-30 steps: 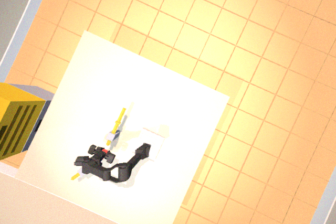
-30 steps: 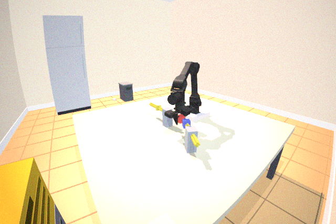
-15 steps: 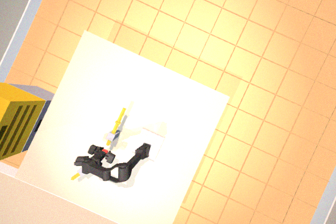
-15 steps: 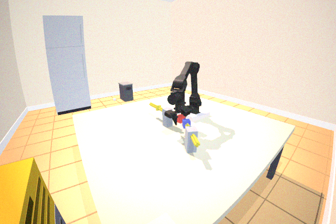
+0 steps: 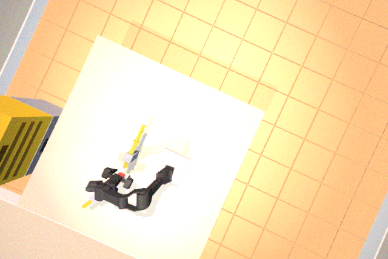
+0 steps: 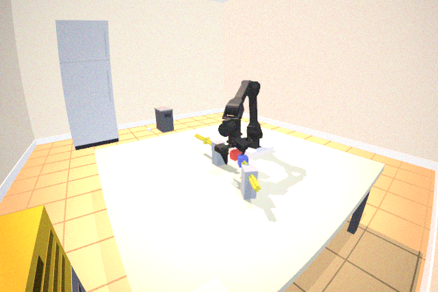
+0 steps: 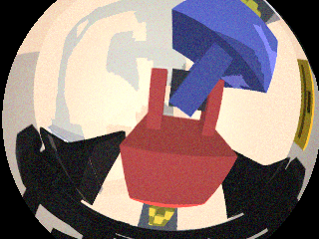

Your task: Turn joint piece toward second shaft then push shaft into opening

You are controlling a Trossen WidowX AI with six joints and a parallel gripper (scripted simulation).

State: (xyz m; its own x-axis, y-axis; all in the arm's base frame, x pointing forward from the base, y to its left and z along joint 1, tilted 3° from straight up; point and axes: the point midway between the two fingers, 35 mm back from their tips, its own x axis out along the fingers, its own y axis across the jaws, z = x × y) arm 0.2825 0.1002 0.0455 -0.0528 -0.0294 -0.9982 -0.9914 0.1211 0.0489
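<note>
Now: the red square joint piece 40 mm above my gripper tip and 20 mm to the left of it.
</note>
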